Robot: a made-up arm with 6 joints.
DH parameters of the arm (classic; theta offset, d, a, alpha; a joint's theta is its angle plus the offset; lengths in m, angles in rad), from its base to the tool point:
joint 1: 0 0.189 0 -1.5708
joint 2: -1.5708 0 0.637 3.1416
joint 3: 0 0 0 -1.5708
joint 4: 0 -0.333 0 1.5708
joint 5: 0 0.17 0 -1.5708
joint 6: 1.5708 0 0 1.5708
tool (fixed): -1.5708 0 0 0
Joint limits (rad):
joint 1: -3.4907..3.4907
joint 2: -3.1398..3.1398
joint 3: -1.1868..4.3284
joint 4: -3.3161..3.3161
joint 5: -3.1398..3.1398
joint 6: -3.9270..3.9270
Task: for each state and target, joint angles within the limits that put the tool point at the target. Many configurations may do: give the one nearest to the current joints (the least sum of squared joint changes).
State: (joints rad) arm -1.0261 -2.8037 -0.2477 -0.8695 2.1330 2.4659
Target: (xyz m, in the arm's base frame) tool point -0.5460 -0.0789 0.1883
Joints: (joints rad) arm -0.0901 -2.1564 -0.2440 -0.7209 2.1330 2.4659
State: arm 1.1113 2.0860 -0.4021 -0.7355 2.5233 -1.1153
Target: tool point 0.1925 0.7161 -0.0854
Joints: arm 1.5203 1.4873 0.3842 -0.4067 2.5233 -1.1153
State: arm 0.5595 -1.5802 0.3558 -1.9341 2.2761 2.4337
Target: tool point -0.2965 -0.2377 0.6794
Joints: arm 0.7767 -1.2573 0.1156 -1.7981 2.2761 2.4337
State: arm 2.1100 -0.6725 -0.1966 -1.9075 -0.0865 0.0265
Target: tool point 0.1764 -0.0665 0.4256
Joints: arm 2.6612 -1.0452 -0.8010 -1.4378 -0.0865 0.0265
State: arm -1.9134 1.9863 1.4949 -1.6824 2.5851 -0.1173
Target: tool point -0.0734 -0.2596 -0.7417
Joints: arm -1.9084 2.6414 1.4434 -1.6693 2.5851 -0.1173
